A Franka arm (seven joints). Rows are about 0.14 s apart.
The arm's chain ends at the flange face. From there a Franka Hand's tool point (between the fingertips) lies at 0.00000 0.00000 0.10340 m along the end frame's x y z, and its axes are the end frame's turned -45 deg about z.
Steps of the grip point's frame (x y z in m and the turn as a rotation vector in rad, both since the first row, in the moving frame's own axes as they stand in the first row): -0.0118, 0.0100, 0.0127, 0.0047, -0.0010, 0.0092; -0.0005, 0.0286, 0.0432, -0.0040, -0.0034, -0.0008; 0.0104, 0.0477, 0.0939, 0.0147, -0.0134, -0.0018; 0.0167, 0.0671, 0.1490, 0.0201, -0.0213, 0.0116; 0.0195, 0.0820, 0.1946, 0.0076, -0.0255, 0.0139; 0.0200, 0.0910, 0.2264, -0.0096, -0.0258, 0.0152
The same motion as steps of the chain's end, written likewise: -0.0009, 0.0157, 0.0127, 0.0026, -0.0040, 0.0092; 0.0198, 0.0200, 0.0432, -0.0052, 0.0004, -0.0008; 0.0431, 0.0265, 0.0939, 0.0009, -0.0199, -0.0018; 0.0623, 0.0356, 0.1490, -0.0008, -0.0293, 0.0116; 0.0742, 0.0429, 0.1946, -0.0127, -0.0234, 0.0139; 0.0797, 0.0476, 0.2264, -0.0250, -0.0115, 0.0152
